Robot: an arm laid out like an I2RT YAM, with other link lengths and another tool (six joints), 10 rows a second.
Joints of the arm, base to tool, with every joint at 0 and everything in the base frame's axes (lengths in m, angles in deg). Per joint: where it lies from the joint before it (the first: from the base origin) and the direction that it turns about. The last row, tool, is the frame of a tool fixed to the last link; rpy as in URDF.
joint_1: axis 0 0 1 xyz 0 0 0.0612
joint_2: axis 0 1 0 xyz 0.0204 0.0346 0.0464
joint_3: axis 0 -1 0 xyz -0.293 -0.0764 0
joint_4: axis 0 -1 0 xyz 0.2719 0.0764 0.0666
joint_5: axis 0 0 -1 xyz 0.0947 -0.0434 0.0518
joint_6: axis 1 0 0 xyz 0.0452 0 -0.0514
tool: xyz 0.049 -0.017 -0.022 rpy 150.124 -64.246 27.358
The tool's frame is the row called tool.
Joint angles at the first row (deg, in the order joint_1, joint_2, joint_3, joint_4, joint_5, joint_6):
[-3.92 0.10 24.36 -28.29 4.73 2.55]
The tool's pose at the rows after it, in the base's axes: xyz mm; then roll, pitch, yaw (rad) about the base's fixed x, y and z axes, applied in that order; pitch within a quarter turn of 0, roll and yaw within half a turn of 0:
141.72 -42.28 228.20 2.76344 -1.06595 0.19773
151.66 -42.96 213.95 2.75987 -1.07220 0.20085
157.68 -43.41 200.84 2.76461 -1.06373 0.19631
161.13 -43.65 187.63 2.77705 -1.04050 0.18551
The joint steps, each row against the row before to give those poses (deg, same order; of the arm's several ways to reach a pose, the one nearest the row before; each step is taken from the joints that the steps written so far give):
[0.00 0.00 -3.96 3.56 -0.02 0.00]
[0.00 0.00 -3.73 4.11 0.00 0.00]
[0.00 0.00 -2.69 2.18 0.03 0.00]
[0.00 0.00 -2.01 0.64 -0.01 0.00]

